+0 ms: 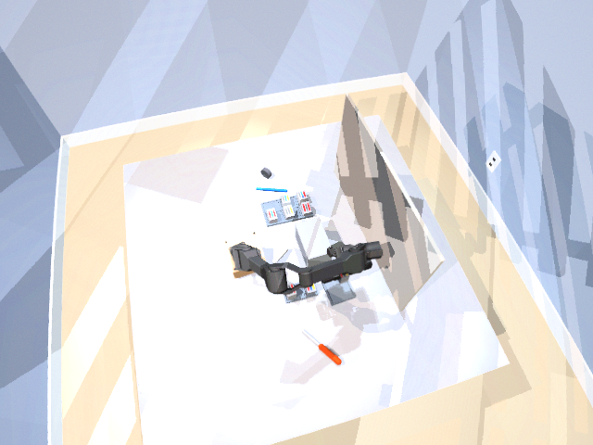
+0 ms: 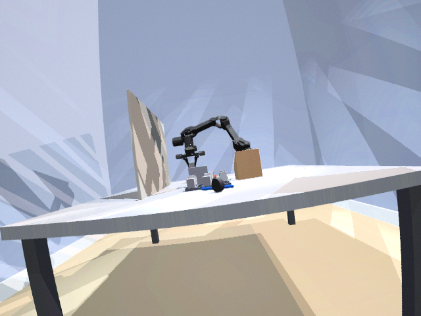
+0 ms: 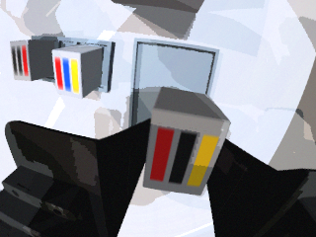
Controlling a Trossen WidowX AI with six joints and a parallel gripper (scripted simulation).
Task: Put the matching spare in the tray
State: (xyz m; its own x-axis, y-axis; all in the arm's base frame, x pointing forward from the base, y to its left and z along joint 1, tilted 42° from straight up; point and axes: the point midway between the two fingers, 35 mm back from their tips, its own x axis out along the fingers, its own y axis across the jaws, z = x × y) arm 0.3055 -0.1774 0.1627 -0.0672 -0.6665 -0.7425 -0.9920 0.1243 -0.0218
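My gripper tip is 10 mm past the tray and 90 mm above it. Round my gripper tip: tall panel 210 mm ahead, 160 mm to the left, 130 mm above; then grey spare block 20 mm above; then mounted unit 20 mm behind, 190 mm to the left, 40 mm below.
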